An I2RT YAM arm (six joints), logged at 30 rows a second.
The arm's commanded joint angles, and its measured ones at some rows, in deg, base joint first. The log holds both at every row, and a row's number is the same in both.
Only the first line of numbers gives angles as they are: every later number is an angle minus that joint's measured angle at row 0.
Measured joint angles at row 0:
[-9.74 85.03 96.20 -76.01 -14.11 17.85]
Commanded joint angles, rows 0 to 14:
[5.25 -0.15 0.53 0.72 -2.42 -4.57]
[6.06 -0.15 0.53 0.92 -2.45 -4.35]
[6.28 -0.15 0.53 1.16 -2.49 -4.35]
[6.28 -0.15 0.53 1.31 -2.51 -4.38]
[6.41 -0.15 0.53 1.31 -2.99 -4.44]
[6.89 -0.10 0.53 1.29 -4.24 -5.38]
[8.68 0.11 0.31 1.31 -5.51 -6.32]
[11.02 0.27 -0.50 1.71 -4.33 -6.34]
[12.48 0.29 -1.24 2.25 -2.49 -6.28]
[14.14 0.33 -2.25 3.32 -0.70 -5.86]
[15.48 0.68 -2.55 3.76 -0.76 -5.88]
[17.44 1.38 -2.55 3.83 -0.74 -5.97]
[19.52 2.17 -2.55 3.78 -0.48 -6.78]
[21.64 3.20 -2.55 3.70 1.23 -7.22]
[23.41 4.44 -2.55 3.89 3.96 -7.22]
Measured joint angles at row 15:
[19.65 2.19 -2.20 3.39 -0.63 -5.97]
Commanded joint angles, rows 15 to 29:
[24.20 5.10 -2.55 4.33 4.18 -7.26]
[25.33 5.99 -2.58 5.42 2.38 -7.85]
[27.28 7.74 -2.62 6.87 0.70 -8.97]
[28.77 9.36 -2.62 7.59 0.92 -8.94]
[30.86 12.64 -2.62 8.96 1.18 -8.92]
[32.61 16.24 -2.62 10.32 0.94 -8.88]
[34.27 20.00 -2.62 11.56 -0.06 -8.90]
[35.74 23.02 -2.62 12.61 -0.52 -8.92]
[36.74 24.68 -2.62 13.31 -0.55 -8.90]
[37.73 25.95 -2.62 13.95 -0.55 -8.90]
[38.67 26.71 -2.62 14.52 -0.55 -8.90]
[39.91 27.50 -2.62 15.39 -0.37 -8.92]
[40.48 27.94 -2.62 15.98 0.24 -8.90]
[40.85 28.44 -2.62 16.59 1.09 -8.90]
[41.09 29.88 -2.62 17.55 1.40 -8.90]
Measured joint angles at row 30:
[40.35 28.03 -3.01 16.26 0.59 -8.72]
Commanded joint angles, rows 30 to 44:
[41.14 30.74 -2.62 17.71 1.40 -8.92]
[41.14 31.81 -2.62 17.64 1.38 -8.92]
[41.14 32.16 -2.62 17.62 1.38 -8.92]
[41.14 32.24 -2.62 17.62 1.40 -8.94]
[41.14 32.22 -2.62 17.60 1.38 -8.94]
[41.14 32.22 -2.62 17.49 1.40 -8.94]
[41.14 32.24 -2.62 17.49 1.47 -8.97]
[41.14 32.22 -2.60 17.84 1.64 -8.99]
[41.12 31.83 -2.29 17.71 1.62 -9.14]
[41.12 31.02 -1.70 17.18 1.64 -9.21]
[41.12 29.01 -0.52 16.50 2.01 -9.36]
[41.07 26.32 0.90 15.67 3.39 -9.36]
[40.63 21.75 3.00 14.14 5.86 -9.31]
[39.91 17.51 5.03 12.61 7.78 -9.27]
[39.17 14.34 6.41 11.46 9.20 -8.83]
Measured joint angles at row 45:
[40.98 27.59 -0.41 12.66 4.18 -9.14]
